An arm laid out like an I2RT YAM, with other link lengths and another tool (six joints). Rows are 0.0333 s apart.
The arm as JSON. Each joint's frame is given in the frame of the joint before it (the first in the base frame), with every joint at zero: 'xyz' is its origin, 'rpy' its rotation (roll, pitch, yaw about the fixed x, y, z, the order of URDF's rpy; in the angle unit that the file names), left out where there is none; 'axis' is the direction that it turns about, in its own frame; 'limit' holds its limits. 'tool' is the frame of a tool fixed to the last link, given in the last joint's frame.
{
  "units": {
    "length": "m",
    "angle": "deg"
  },
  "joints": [
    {
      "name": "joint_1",
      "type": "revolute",
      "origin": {
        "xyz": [
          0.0,
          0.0,
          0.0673
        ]
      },
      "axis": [
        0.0,
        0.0,
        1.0
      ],
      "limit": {
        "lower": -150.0,
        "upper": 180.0
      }
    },
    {
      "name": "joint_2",
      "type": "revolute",
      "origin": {
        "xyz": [
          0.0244,
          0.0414,
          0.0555
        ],
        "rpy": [
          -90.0,
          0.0,
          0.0
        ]
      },
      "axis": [
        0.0,
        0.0,
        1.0
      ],
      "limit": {
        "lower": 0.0,
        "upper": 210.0
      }
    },
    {
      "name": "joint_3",
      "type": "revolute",
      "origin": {
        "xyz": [
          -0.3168,
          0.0,
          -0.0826
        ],
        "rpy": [
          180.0,
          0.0,
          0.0
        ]
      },
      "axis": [
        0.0,
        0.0,
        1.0
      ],
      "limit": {
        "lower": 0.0,
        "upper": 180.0
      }
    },
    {
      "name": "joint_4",
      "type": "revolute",
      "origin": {
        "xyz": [
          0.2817,
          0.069,
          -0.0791
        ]
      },
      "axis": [
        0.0,
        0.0,
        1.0
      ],
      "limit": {
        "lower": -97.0,
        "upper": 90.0
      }
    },
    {
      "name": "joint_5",
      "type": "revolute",
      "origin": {
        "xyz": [
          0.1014,
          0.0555,
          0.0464
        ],
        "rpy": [
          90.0,
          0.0,
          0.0
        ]
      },
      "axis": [
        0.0,
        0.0,
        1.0
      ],
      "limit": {
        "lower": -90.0,
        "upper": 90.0
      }
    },
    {
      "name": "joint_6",
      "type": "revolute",
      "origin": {
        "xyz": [
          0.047,
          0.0,
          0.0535
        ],
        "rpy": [
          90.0,
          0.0,
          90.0
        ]
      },
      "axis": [
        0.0,
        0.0,
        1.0
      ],
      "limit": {
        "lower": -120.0,
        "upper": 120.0
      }
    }
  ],
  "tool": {
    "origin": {
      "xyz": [
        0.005,
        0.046,
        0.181
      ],
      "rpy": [
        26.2,
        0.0,
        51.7
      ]
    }
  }
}
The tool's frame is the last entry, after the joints.
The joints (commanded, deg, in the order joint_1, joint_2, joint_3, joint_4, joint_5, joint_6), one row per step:
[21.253 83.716 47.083 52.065 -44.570 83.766]
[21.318 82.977 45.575 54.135 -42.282 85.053]
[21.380 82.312 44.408 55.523 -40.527 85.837]
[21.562 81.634 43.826 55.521 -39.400 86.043]
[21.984 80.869 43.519 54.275 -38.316 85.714]
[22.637 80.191 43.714 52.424 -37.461 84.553]
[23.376 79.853 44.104 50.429 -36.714 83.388]
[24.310 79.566 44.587 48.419 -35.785 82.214]
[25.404 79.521 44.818 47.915 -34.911 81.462]
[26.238 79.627 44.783 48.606 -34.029 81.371]
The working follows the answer.
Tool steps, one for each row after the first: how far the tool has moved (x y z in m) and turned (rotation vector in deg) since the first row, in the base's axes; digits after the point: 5 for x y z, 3 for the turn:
[0.00144 -0.00445 0.00418 1.578 0.168 -1.874]
[0.00212 -0.00816 0.00724 2.719 0.218 -3.314]
[0.00181 -0.00969 0.00878 3.159 0.427 -4.163]
[0.00135 -0.00912 0.00771 2.998 0.971 -4.868]
[0.00028 -0.00620 0.00686 2.312 0.934 -5.300]
[-0.00012 -0.00192 0.00418 1.439 1.136 -5.538]
[-0.00093 0.00348 0.00186 0.577 1.311 -5.746]
[-0.00371 0.00977 0.00214 0.322 0.944 -5.645]
[-0.00572 0.01403 0.00459 0.728 0.480 -5.682]

Tool pose at each row, in the base's axes (x y z in m, rotation vector in deg; rounded; the steps above come from the unrounded poses):
[0.38340 0.34622 0.37907 -8.544 100.540 60.904]
[0.38484 0.34177 0.38324 -5.812 99.625 60.944]
[0.38551 0.33806 0.38630 -3.809 98.873 60.881]
[0.38521 0.33653 0.38785 -2.683 98.713 60.684]
[0.38474 0.33709 0.38677 -1.880 99.203 60.160]
[0.38368 0.34002 0.38593 -1.944 99.507 59.254]
[0.38327 0.34430 0.38325 -2.167 100.146 58.383]
[0.38246 0.34970 0.38093 -2.425 100.755 57.533]
[0.37969 0.35599 0.38120 -2.862 100.584 57.305]
[0.37767 0.36025 0.38366 -2.822 99.945 57.520]

